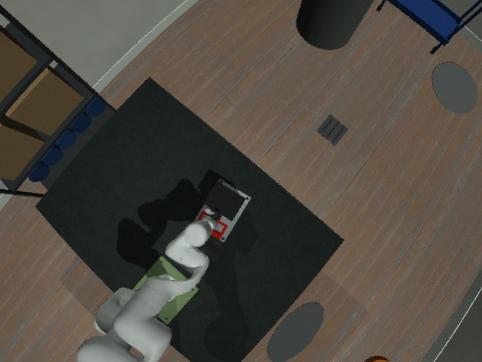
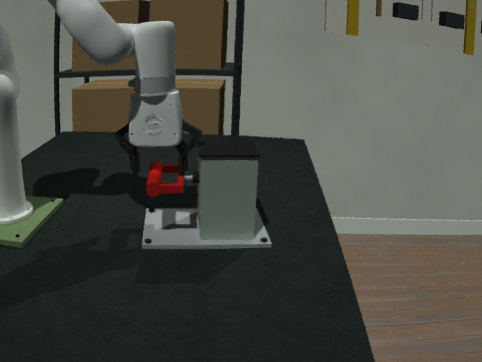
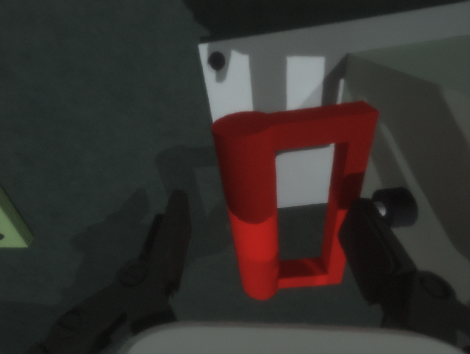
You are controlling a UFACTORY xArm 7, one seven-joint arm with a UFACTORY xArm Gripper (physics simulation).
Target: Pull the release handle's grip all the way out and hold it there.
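The red release handle [image 1: 220, 232] [image 2: 154, 180] [image 3: 250, 195] is a rectangular loop with a thick round grip bar on its outer side. A short metal rod [image 2: 188, 178] [image 3: 382, 209] joins its inner bar to a black collar [image 2: 195, 177] [image 3: 400, 207] on the pale housing [image 2: 228, 200] with a dark top. Little of the rod shows. My gripper [image 1: 213, 218] [image 2: 159, 171] [image 3: 267, 213] is open and points down at the handle. One finger is on the outer side of the grip bar, the other by the inner bar near the rod. Contact cannot be told.
The housing stands on a light base plate [image 1: 239, 211] [image 2: 170, 240] [image 3: 230, 95] with dark bolts, on a dark mat [image 1: 290, 230] [image 2: 300, 300]. The arm's green mounting plate [image 1: 172, 306] [image 2: 37, 222] [image 3: 12, 227] lies on the handle side. A shelf with cardboard boxes [image 1: 47, 102] [image 2: 187, 35] stands behind.
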